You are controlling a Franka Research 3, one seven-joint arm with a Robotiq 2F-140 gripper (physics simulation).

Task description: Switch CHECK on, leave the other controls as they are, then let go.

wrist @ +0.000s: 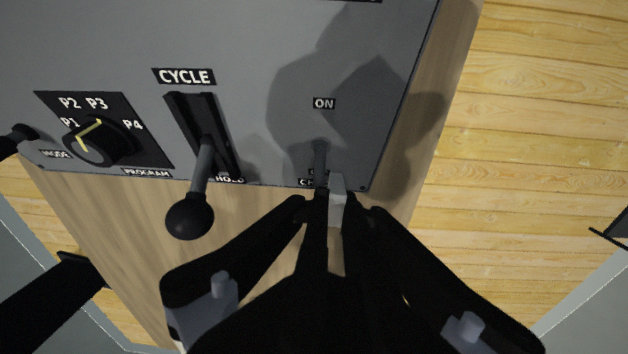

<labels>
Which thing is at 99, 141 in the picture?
A program dial.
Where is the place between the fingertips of the gripper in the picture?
At 334, 184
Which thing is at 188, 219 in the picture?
A black ball knob.
</labels>
